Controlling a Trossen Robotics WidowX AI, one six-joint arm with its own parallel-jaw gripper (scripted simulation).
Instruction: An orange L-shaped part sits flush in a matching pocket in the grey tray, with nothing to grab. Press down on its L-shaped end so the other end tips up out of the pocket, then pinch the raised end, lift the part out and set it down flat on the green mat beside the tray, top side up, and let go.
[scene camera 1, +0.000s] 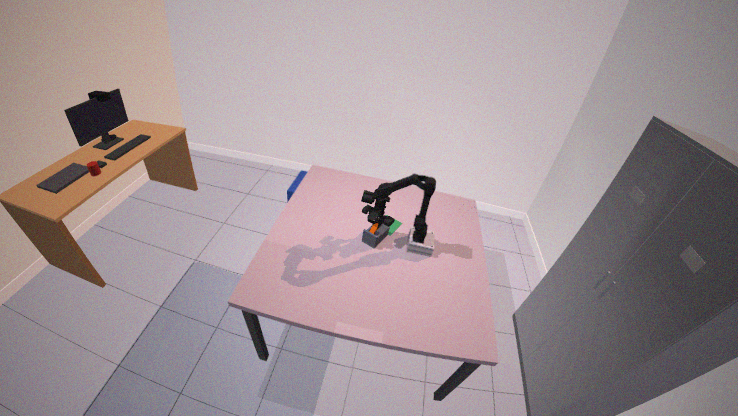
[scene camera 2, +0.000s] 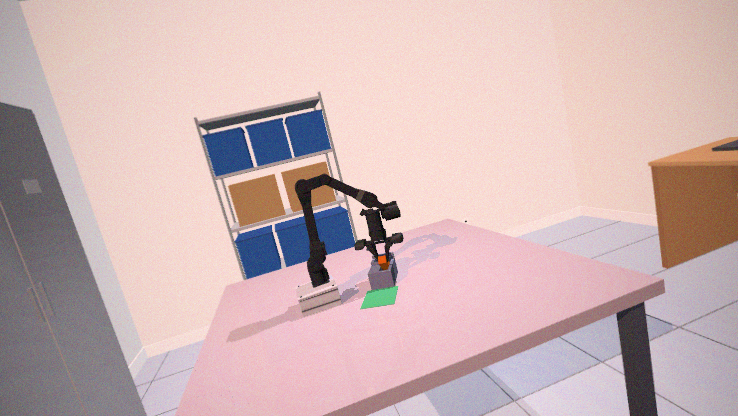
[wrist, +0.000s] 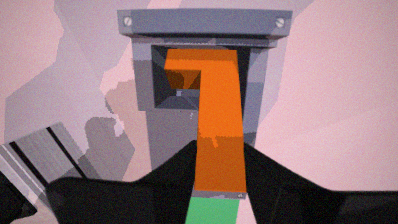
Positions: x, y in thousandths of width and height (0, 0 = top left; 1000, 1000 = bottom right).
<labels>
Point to my gripper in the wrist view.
At 549, 654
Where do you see my gripper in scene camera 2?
520, 631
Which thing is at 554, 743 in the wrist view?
An orange L-shaped part.
</labels>
